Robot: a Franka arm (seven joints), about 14 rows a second.
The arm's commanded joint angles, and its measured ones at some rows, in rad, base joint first. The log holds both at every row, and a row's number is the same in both.
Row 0, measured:
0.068 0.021 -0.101 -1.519 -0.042 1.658 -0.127
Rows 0 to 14, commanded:
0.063 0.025 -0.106 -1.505 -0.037 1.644 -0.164
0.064 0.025 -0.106 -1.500 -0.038 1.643 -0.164
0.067 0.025 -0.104 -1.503 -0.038 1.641 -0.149
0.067 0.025 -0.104 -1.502 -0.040 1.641 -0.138
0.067 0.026 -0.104 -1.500 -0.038 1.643 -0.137
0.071 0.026 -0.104 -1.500 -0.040 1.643 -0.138
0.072 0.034 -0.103 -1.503 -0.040 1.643 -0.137
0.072 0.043 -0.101 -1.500 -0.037 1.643 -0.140
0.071 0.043 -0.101 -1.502 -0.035 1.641 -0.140
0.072 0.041 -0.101 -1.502 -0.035 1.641 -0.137
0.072 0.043 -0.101 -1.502 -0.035 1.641 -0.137
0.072 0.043 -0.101 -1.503 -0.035 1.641 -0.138
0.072 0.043 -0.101 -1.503 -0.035 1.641 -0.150
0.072 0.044 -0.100 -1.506 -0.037 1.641 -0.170
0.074 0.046 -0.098 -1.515 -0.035 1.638 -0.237
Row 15, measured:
0.069 0.041 -0.098 -1.519 -0.041 1.653 -0.164
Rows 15 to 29, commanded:
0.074 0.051 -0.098 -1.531 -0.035 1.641 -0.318
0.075 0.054 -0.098 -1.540 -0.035 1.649 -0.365
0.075 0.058 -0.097 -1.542 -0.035 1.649 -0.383
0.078 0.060 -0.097 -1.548 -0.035 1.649 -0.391
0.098 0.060 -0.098 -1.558 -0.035 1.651 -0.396
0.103 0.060 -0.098 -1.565 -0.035 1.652 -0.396
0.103 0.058 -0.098 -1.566 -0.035 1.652 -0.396
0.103 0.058 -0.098 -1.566 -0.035 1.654 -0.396
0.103 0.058 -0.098 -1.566 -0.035 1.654 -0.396
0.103 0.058 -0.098 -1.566 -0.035 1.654 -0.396
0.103 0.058 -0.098 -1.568 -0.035 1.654 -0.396
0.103 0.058 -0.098 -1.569 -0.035 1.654 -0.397
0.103 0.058 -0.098 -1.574 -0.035 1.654 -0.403
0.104 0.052 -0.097 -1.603 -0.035 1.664 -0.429
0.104 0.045 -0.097 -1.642 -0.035 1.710 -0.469
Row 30, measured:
0.099 0.071 -0.092 -1.572 -0.041 1.657 -0.413
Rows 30 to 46, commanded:
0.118 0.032 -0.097 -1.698 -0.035 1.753 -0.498
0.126 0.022 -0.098 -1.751 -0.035 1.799 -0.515
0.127 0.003 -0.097 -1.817 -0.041 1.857 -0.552
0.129 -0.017 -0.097 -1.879 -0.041 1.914 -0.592
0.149 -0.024 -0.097 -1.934 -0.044 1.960 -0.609
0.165 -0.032 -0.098 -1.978 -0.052 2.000 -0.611
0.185 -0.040 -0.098 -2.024 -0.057 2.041 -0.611
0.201 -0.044 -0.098 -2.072 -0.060 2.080 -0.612
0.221 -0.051 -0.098 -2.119 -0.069 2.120 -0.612
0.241 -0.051 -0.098 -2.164 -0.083 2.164 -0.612
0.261 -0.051 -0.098 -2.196 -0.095 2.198 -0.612
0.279 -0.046 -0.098 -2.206 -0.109 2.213 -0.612
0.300 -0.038 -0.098 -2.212 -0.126 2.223 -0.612
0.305 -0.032 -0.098 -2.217 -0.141 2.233 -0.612
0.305 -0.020 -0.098 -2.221 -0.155 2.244 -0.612
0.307 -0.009 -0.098 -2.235 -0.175 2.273 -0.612
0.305 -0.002 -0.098 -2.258 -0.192 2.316 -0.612
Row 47, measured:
0.299 -0.004 -0.086 -2.217 -0.156 2.249 -0.601
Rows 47 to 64, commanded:
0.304 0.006 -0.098 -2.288 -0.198 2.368 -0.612
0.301 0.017 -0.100 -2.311 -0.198 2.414 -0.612
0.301 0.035 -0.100 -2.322 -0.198 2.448 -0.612
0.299 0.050 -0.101 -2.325 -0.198 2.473 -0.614
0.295 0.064 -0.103 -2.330 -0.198 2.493 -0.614
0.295 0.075 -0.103 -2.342 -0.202 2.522 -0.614
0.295 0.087 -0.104 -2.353 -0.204 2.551 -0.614
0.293 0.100 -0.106 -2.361 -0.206 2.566 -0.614
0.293 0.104 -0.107 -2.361 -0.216 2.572 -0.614
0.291 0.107 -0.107 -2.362 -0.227 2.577 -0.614
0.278 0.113 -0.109 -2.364 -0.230 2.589 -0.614
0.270 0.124 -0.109 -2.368 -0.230 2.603 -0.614
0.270 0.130 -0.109 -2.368 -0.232 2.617 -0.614
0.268 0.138 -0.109 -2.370 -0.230 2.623 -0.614
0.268 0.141 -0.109 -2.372 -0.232 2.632 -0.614
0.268 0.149 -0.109 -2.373 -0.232 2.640 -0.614
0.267 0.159 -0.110 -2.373 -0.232 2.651 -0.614
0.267 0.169 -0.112 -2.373 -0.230 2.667 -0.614
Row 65, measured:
0.275 0.153 -0.110 -2.364 -0.217 2.620 -0.604
